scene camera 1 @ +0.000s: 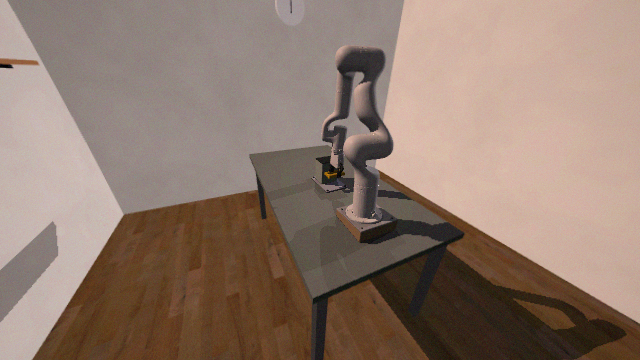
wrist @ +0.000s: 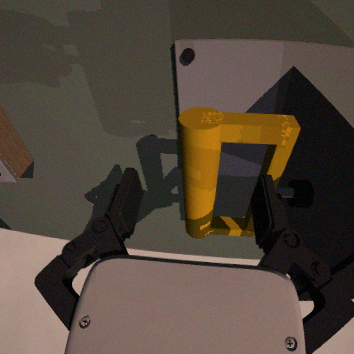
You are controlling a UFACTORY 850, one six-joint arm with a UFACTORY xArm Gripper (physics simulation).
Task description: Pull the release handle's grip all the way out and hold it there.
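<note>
The yellow release handle (scene camera 1: 330, 175) (wrist: 201, 170) has a thick round grip bar joined by two arms to a back bar. A short rod with a dark collar (wrist: 301, 193) links it to the dark box (scene camera 1: 326, 170) (wrist: 320, 150). My gripper (wrist: 196, 182) is open, with nothing held. In the wrist view the lower part of the grip bar shows between the two fingers, and the right finger overlaps the handle's opening and back bar. Whether a finger touches the handle cannot be told. In scene camera 1 the fingers are small and dark beside the handle.
The box stands on a light base plate (scene camera 1: 330, 188) (wrist: 225, 75) with bolts at its corners, on the grey-green table (scene camera 1: 300, 215) (wrist: 50, 110). The robot's wood-sided base block (scene camera 1: 375, 232) (wrist: 15, 150) stands nearer scene camera 1 and shows at the wrist view's left edge.
</note>
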